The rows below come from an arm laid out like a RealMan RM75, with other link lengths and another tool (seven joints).
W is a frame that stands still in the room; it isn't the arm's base.
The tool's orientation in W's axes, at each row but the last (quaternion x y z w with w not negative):
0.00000, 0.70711, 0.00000, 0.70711
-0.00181, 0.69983, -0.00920, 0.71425
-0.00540, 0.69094, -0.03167, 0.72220
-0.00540, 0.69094, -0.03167, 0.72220
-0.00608, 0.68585, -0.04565, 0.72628
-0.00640, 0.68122, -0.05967, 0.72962
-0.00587, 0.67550, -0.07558, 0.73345
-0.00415, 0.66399, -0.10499, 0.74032
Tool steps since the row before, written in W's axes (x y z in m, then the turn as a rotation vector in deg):
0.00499, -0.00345, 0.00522, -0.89, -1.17, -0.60
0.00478, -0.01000, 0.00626, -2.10, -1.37, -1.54
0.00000, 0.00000, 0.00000, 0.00, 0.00, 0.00
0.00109, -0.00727, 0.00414, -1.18, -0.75, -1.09
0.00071, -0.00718, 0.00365, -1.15, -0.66, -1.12
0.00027, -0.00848, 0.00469, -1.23, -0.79, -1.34
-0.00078, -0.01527, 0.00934, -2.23, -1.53, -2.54
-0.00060, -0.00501, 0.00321, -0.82, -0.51, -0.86
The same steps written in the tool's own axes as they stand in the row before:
-0.00522, -0.00345, 0.00499, 0.60, -1.17, -0.89
-0.00600, -0.01004, 0.00501, 1.52, -1.37, -2.12
0.00000, 0.00000, 0.00000, 0.00, 0.00, 0.00
-0.00370, -0.00743, 0.00154, 1.08, -0.74, -1.20
-0.00306, -0.00737, 0.00131, 1.10, -0.64, -1.18
-0.00383, -0.00882, 0.00122, 1.33, -0.76, -1.26
-0.00749, -0.01621, 0.00147, 2.53, -1.46, -2.29
-0.00240, -0.00546, 0.00046, 0.85, -0.50, -0.84

